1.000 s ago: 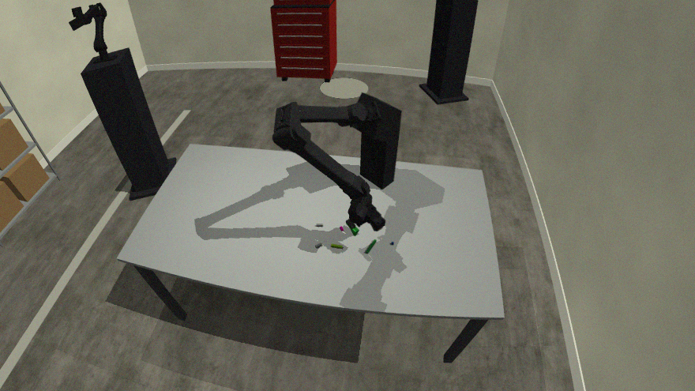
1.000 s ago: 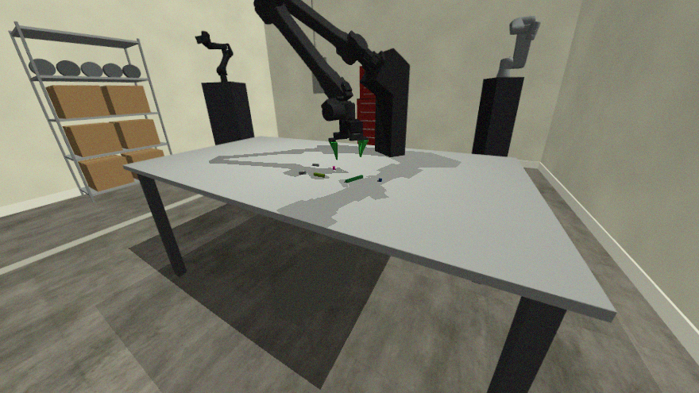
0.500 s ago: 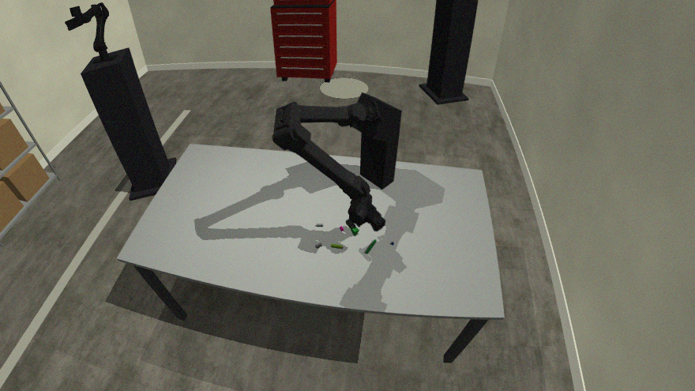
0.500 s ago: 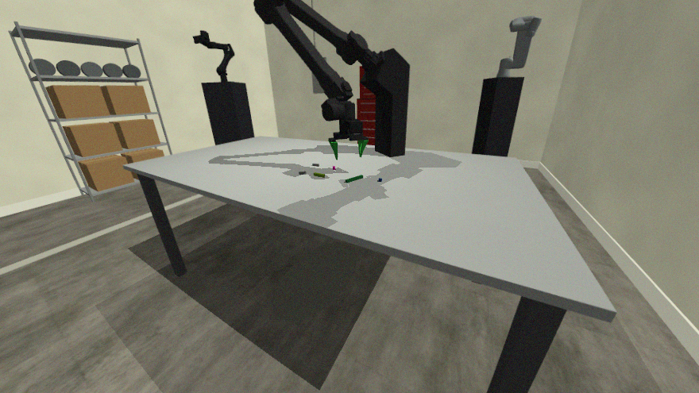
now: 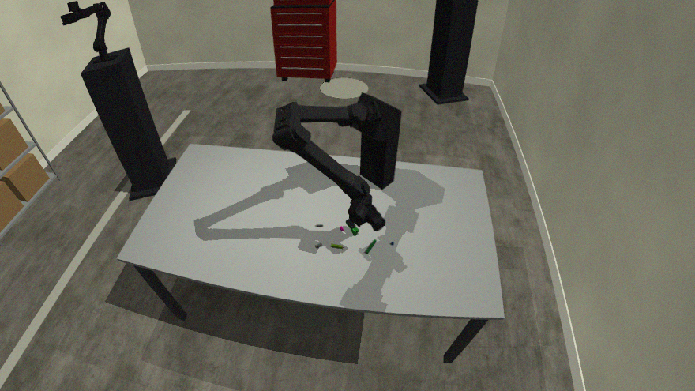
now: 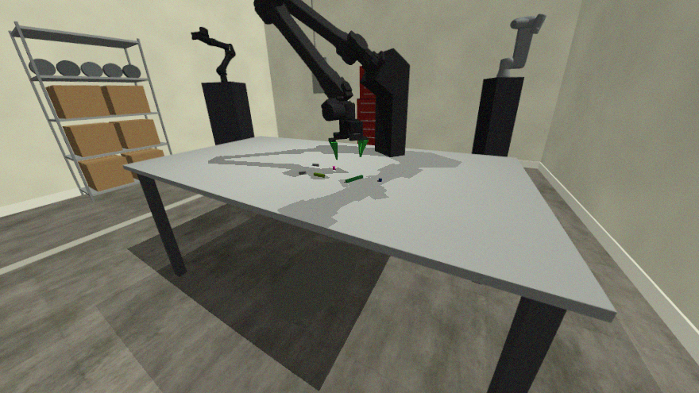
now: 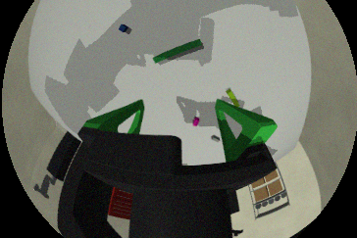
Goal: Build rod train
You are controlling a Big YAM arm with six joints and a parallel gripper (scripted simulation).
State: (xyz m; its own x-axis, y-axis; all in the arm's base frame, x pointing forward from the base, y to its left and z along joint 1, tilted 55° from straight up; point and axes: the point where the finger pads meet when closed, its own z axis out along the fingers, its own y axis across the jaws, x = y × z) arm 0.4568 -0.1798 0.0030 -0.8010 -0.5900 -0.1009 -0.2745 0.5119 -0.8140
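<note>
My hand is 70 mm short of the blue rod, 120 mm to the right of it and 80 mm above it. The rest, counted from my hand: magenta rod (90 mm behind, 70 mm to the right, 80 mm below); then green rod (50 mm ahead, 20 mm to the left, 80 mm below); then lime rod (120 mm to the right, 80 mm below).
</note>
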